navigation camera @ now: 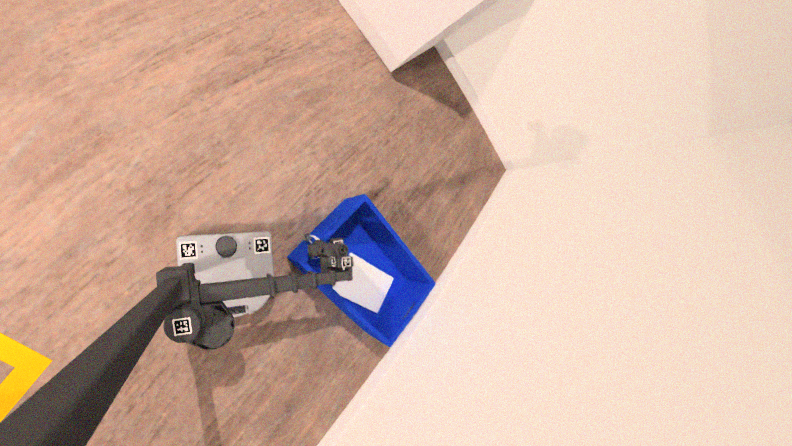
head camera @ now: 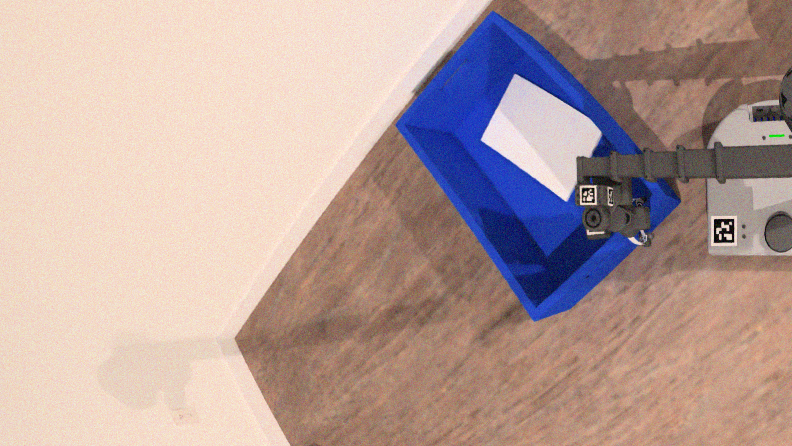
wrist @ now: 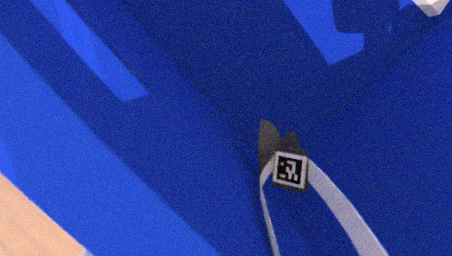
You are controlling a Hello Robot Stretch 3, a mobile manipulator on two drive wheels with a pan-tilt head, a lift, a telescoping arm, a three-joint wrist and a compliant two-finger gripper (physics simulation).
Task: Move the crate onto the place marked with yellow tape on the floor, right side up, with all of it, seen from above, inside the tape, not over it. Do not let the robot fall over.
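Observation:
The blue crate (head camera: 526,238) (navigation camera: 410,299) (wrist: 150,165) is right side up on the floor with a white block (head camera: 543,132) (navigation camera: 365,288) (wrist: 432,5) inside. Its far end is against or very near the wall. My gripper (head camera: 641,220) is shut on the wall of the crate, at the end nearest my base. In the wrist view one finger is inside, against that wall; the other is hidden behind it. A corner of the yellow tape (navigation camera: 30,362) shows at the lower left of the navigation view, on the other side of my base from the crate.
My base (head camera: 731,193) (navigation camera: 238,265) stands close beside the crate's near corner. The cream wall (head camera: 166,166) (navigation camera: 609,277) runs along the far end and turns at a corner. A large pale box-shaped object (navigation camera: 410,27) stands at the top of the navigation view.

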